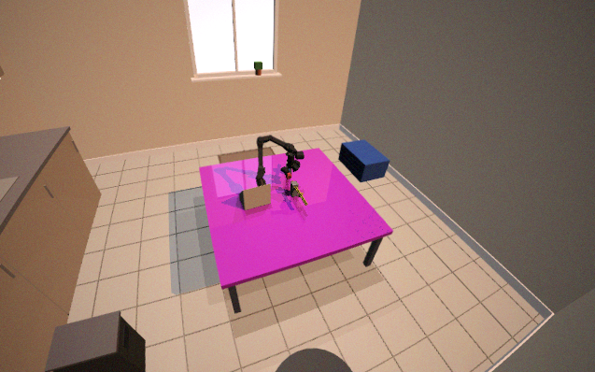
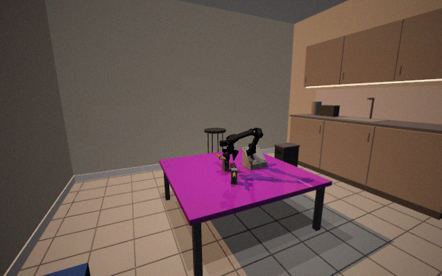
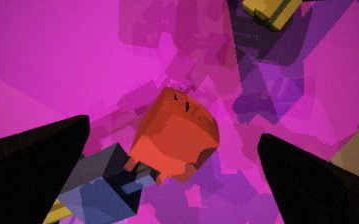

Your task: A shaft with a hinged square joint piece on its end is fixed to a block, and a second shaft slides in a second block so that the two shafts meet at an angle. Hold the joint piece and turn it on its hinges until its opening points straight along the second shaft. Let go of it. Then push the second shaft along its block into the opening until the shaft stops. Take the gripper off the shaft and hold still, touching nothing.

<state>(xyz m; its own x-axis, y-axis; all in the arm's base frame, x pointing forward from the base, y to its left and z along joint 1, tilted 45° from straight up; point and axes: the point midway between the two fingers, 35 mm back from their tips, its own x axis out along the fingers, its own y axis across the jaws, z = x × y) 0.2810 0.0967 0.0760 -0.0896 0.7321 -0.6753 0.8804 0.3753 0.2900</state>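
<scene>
My gripper tip is 10 mm past the orange joint piece, 20 mm to the right of it and 30 mm above it.
</scene>
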